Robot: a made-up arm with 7 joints. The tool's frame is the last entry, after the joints.
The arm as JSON. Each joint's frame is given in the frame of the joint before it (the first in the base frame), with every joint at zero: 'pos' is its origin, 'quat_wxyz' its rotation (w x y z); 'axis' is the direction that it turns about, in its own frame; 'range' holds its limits. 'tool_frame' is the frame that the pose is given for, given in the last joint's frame.
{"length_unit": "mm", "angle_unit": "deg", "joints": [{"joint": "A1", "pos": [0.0, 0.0, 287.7], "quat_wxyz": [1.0, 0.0, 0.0, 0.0], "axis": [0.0, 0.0, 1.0], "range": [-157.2, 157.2]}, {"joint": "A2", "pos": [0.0, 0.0, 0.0], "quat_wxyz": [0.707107, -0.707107, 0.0, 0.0], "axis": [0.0, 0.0, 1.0], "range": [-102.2, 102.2]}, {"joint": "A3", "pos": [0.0, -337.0, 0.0], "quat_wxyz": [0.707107, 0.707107, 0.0, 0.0], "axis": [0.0, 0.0, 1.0], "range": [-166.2, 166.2]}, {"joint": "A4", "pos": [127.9, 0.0, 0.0], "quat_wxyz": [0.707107, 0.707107, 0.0, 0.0], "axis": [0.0, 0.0, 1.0], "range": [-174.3, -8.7]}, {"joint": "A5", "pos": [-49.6, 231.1, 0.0], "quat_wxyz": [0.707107, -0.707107, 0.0, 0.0], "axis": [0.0, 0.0, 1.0], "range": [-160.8, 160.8]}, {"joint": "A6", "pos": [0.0, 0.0, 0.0], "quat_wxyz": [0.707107, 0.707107, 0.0, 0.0], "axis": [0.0, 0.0, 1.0], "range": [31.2, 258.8]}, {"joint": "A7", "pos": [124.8, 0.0, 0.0], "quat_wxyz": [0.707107, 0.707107, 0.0, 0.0], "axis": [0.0, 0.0, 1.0], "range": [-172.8, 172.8]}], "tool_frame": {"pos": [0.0, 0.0, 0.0], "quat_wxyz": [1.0, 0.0, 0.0, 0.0]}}
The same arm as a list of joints. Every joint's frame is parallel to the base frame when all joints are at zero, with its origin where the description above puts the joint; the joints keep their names.
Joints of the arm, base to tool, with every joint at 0 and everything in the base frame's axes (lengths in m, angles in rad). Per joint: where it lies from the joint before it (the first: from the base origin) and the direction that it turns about. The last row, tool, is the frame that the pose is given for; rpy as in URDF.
A1: offset 0 0 0.2877 axis 0 0 1
A2: offset 0 0 0 axis 0 1 0
A3: offset 0 0 0.337 axis 0 0 1
A4: offset 0.1279 0 0 axis 0 -1 0
A5: offset -0.0496 0 0.2311 axis 0 0 1
A6: offset 0 0 0 axis 0 -1 0
A7: offset 0.1248 0 0 axis 0 0 -1
tool: offset 0 0 0 rpy 3.1416 0 0
Joint limits (rad, base to tool): -2.7437..2.7437 -1.7837..1.7837 -2.9007..2.9007 -3.0421..-0.1518 -2.8065..2.8065 0.5445..4.5169 -3.0159..3.0159

